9 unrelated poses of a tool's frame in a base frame.
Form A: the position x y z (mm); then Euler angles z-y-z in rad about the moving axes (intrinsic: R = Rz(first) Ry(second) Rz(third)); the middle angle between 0 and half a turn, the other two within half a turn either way.
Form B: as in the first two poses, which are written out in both.
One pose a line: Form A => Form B
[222.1 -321.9 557.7 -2.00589 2.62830 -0.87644] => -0.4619 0.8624 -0.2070 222.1; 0.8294 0.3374 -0.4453 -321.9; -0.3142 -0.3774 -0.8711 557.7; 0 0 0 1
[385.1 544.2 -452.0 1.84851 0.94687 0.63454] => -0.6991 -0.6795 -0.2225 385.1; 0.2900 -0.5539 0.7805 544.2; -0.6536 0.4811 0.5842 -452.0; 0 0 0 1
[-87.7 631.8 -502.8 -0.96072 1.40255 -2.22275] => -0.7097 -0.4210 0.5648 -87.7; -0.3721 -0.4567 -0.8080 631.8; 0.5982 -0.7837 0.1675 -502.8; 0 0 0 1
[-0.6 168.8 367.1 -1.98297 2.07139 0.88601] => 0.8313 0.4306 -0.3514 -0.6; -0.0321 -0.5940 -0.8038 168.8; -0.5549 0.6795 -0.4799 367.1; 0 0 0 1
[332.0 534.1 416.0 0.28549 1.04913 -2.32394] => -0.1216 0.5414 0.8319 332.0; -0.7960 -0.5539 0.2442 534.1; 0.5930 -0.6325 0.4983 416.0; 0 0 0 1
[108.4 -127.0 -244.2 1.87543 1.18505 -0.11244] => -0.0051 -0.9606 -0.2779 108.4; 0.3903 -0.2578 0.8839 -127.0; -0.9207 -0.1040 0.3763 -244.2; 0 0 0 1
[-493.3 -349.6 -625.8 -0.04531 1.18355 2.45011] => -0.2617 -0.2755 0.9250 -493.3; 0.6502 -0.7586 -0.0419 -349.6; 0.7133 0.5905 0.3776 -625.8; 0 0 0 1
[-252.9 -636.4 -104.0 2.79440 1.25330 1.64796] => -0.3166 0.3189 -0.8933 -252.9; -0.9457 -0.0334 0.3233 -636.4; 0.0732 0.9472 0.3122 -104.0; 0 0 0 1
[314.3 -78.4 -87.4 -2.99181 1.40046 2.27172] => 0.2221 0.0319 -0.9745 314.3; -0.7394 0.6570 -0.1471 -78.4; 0.6356 0.7532 0.1695 -87.4; 0 0 0 1
